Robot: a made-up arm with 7 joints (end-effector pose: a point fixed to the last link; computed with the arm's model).
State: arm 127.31 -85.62 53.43 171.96 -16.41 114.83 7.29
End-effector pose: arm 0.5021 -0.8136 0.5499 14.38 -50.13 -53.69
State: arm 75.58 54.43 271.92 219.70 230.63 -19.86 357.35
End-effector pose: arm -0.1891 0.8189 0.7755 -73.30 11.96 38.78
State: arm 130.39 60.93 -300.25 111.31 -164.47 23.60 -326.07
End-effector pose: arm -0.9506 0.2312 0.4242 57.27 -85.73 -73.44
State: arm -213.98 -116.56 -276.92 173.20 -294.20 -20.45 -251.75
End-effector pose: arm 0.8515 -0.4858 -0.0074 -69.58 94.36 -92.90
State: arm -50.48 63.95 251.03 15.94 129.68 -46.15 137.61
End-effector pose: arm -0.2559 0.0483 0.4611 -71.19 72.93 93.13
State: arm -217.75 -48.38 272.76 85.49 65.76 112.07 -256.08
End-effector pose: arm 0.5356 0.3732 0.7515 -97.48 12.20 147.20
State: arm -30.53 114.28 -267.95 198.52 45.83 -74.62 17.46
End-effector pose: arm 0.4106 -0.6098 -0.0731 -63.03 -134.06 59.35
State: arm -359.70 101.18 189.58 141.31 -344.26 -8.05 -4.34
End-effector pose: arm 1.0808 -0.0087 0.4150 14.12 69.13 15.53
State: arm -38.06 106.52 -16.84 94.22 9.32 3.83 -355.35
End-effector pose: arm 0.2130 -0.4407 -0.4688 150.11 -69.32 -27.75
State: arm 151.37 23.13 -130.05 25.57 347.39 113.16 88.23
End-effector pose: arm 0.2980 0.0490 0.3037 79.92 -65.66 -21.54
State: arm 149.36 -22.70 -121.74 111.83 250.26 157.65 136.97
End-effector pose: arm 0.6424 -0.0538 0.8962 -5.34 -107.34 69.14
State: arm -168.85 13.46 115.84 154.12 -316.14 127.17 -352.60
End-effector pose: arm 0.0426 -0.1934 1.2678 -142.96 31.44 -63.33
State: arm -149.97 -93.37 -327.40 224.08 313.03 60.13 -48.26
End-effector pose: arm 0.5485 0.6657 -0.0869 -57.40 38.08 9.51
